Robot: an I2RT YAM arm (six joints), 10 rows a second.
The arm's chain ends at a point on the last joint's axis. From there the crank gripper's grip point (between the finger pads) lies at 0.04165 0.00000 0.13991 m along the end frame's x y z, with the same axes.
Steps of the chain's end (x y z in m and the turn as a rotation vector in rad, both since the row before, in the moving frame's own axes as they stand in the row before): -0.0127, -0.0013, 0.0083, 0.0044, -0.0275, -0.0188; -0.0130, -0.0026, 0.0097, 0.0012, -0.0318, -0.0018; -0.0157, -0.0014, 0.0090, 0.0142, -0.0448, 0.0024; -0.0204, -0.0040, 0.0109, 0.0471, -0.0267, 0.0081; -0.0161, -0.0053, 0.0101, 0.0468, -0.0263, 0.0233; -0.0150, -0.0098, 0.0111, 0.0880, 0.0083, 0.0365; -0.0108, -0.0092, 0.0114, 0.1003, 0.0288, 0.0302; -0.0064, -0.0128, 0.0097, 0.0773, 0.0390, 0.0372; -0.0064, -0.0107, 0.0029, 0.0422, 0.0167, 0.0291
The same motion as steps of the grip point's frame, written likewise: -0.0166, -0.0027, 0.0094, 0.0044, -0.0275, -0.0188; -0.0175, -0.0028, 0.0110, 0.0012, -0.0318, -0.0018; -0.0220, -0.0033, 0.0107, 0.0142, -0.0448, 0.0024; -0.0241, -0.0103, 0.0118, 0.0471, -0.0267, 0.0081; -0.0197, -0.0109, 0.0110, 0.0468, -0.0263, 0.0233; -0.0136, -0.0205, 0.0103, 0.0880, 0.0083, 0.0365; -0.0066, -0.0218, 0.0095, 0.1003, 0.0288, 0.0302; -0.0008, -0.0219, 0.0076, 0.0773, 0.0390, 0.0372; -0.0040, -0.0153, 0.0021, 0.0422, 0.0167, 0.0291
